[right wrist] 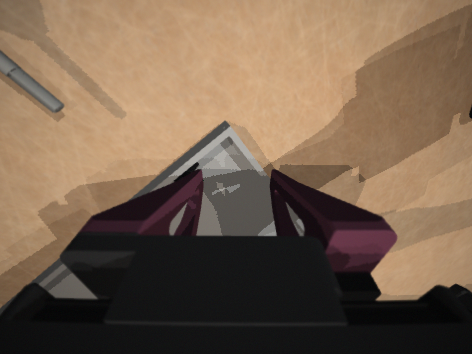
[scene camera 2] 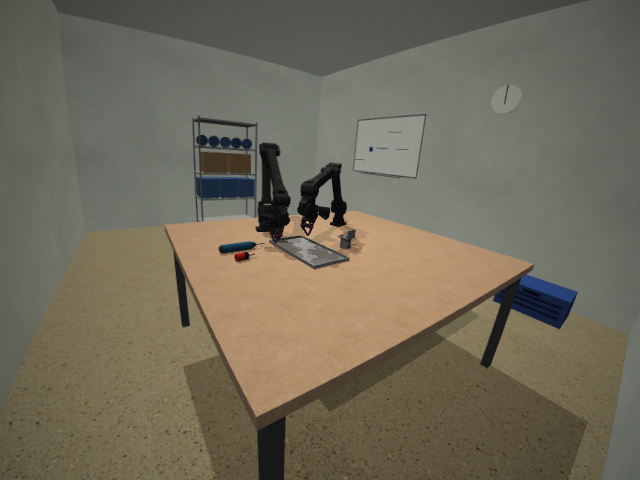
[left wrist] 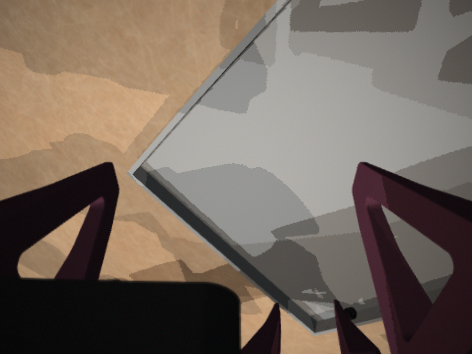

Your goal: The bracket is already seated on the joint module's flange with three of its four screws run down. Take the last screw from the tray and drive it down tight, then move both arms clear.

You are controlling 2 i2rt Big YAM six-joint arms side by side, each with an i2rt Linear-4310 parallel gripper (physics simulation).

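Places are measured from the left arm's base along level axes (x ahead, y left, z up), in metres.
Pixels of known places: left gripper, fingertip midpoint: (scene camera 2: 309, 230) (left wrist: 235, 175); right gripper, fingertip midpoint: (right wrist: 236, 177) (scene camera 2: 275, 240) (left wrist: 306, 306); left arm's base at its link origin: (scene camera 2: 338, 224); right arm's base at its link origin: (scene camera 2: 265, 230).
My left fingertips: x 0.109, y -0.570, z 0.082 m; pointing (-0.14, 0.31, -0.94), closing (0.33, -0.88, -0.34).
Note:
Ahead of a thing's pixels: the offset from my left fingertips to its top centre. "spot": to the spot under its first point.
The black screw @(dx -0.145, dy -0.132, dz -0.067 m) (left wrist: 350, 313) (right wrist: 187, 172) is in the grey tray @(dx +0.050, dy -0.096, dz -0.066 m) (scene camera 2: 332, 262) (left wrist: 200, 224) (right wrist: 245, 149) near a corner, outside the right gripper's fingers and partly hidden by one in the right wrist view. My right gripper (scene camera 2: 277, 238) (left wrist: 306, 306) (right wrist: 236, 177) is partly open and empty, low over that corner. My left gripper (scene camera 2: 308, 229) (left wrist: 235, 175) is wide open and empty above the tray. The bracket (scene camera 2: 351, 234) is on the small grey joint module @(dx +0.179, dy +0.102, dz -0.018 m) (scene camera 2: 345, 242), right of the tray in the scene view; its screws are too small to make out.
A blue-handled driver @(spot: dx -0.196, dy -0.354, dz -0.052 m) (scene camera 2: 236, 246) and a shorter red-handled tool @(dx -0.094, dy -0.389, dz -0.048 m) (scene camera 2: 241, 256) lie left of the tray in the scene view. A grey metal shaft @(spot: dx -0.158, dy -0.206, dz -0.059 m) (right wrist: 35, 90) shows at the upper left of the right wrist view. Both grippers are close together.

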